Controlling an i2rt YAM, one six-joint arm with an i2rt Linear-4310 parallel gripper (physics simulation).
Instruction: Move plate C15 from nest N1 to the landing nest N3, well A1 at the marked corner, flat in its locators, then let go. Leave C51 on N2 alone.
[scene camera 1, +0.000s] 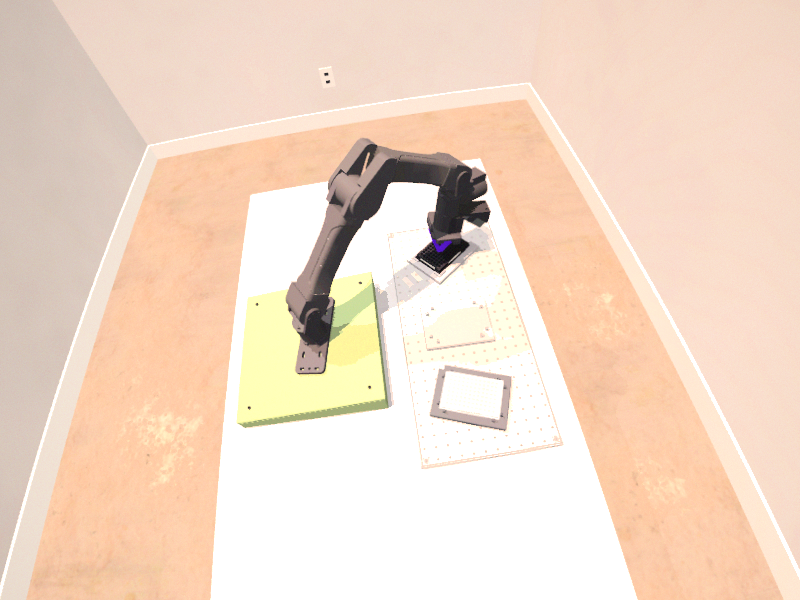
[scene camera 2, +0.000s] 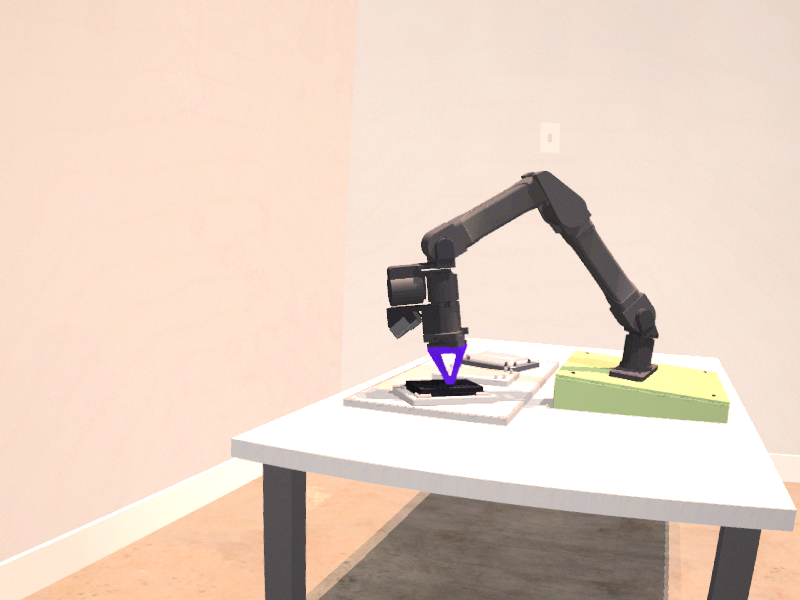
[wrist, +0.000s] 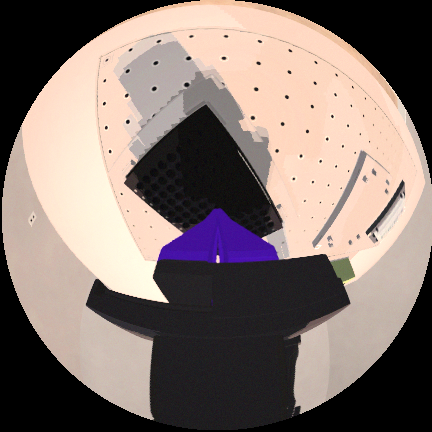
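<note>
A black plate (scene camera 1: 426, 257) (scene camera 2: 421, 387) (wrist: 215, 165) with a grid of wells lies in a white nest (scene camera 1: 441, 277) set at an angle at the far end of the pegboard. My gripper (scene camera 1: 441, 250) (scene camera 2: 450, 382) (wrist: 217, 214) is shut with its blue fingertips together, empty, pointing down at the top of the black plate; whether the tips touch it I cannot tell. A pale nest (scene camera 1: 458, 329) with small pins stands in the middle, holding no plate. A white plate (scene camera 1: 473, 393) (scene camera 2: 500, 356) sits in a grey nest (scene camera 1: 468, 421). Labels and the marked corner are not readable.
The perforated board (scene camera 1: 452, 453) (scene camera 2: 368, 399) carries the three nests on the white table (scene camera 1: 310, 503) (scene camera 2: 491, 452). The arm's base stands on a yellow-green block (scene camera 1: 277, 387) (scene camera 2: 639, 403) (wrist: 344, 269) beside the board.
</note>
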